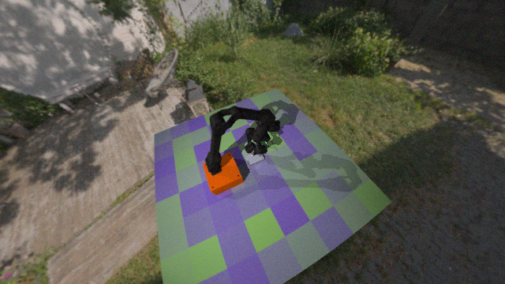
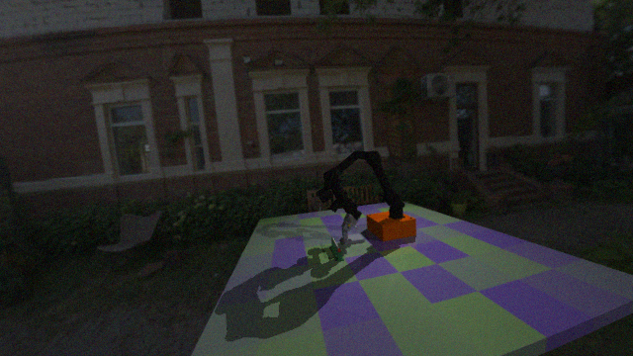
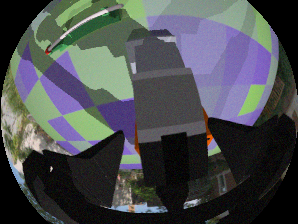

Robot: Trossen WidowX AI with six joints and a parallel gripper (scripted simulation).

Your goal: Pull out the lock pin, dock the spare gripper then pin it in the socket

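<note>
The spare gripper lies 2 cm ahead of my gripper tip and 1 cm below it. Round my gripper tip: grey mount 3 cm ahead, 8 cm below; then green strip 14 cm ahead, 10 cm to the left, 10 cm below.
</note>
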